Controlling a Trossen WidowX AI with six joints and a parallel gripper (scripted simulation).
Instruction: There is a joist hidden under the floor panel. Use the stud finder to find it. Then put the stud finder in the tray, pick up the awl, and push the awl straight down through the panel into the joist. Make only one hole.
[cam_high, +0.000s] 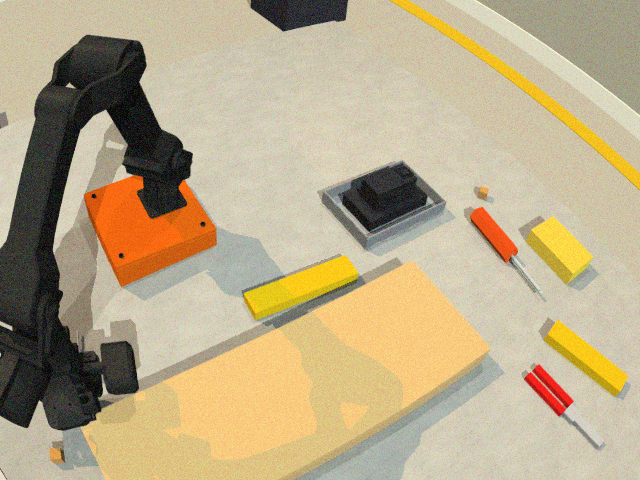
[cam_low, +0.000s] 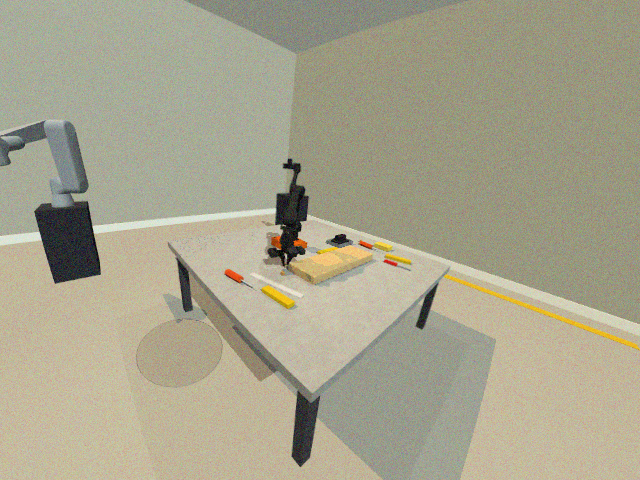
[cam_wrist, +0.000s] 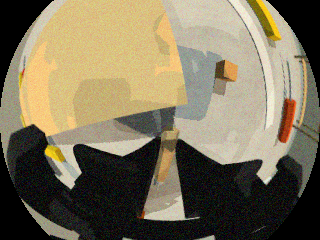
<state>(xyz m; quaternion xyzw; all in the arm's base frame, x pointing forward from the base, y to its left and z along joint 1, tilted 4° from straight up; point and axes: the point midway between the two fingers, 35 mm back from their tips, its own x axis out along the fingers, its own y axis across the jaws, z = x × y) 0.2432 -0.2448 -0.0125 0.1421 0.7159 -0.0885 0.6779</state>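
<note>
Now: gripper tip 50 mm past the awl and 20 mm to the right of it. Also, from my gripper tip: stud finder: 580 mm to the left, 90 mm behind, 50 mm above; then grey tray: 560 mm to the left, 90 mm behind, 10 mm above.
</note>
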